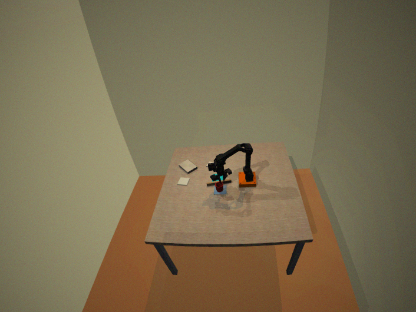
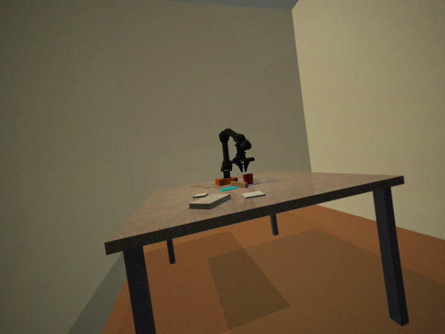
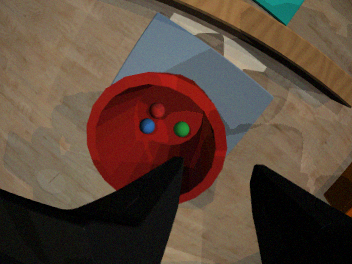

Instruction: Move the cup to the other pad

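Right now my gripper tip is 5 cm above the red cup, 3 cm short of it and 1 cm to the right of it. The rest, counted from my gripper tip: cyan pad 15 cm to the right, 10 cm below, 4 cm ahead; low wooden bar 9 cm below, 7 cm to the right, 3 cm ahead; blue pad 10 cm below, 3 cm ahead, 1 cm to the left.
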